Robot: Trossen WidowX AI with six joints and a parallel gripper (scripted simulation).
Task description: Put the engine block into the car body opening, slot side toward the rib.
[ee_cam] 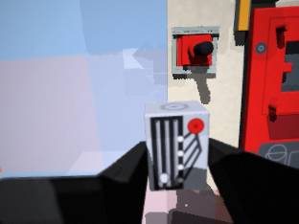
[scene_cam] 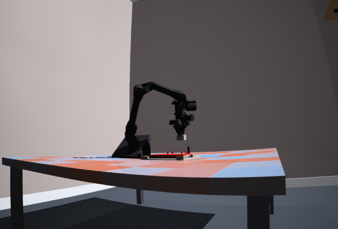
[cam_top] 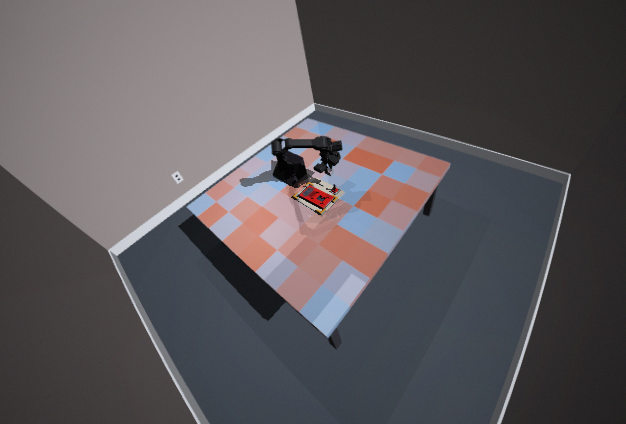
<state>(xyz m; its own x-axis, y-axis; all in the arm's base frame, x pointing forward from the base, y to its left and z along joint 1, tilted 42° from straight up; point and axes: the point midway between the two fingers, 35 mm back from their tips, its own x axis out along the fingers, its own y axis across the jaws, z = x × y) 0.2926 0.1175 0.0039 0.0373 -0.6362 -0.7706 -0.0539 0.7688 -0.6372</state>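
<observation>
My gripper tip is now 13 cm to the left of the tan board and 11 cm above it. From my gripper tip the other things lie so: engine block (1 cm to the left, 1 cm below).
</observation>
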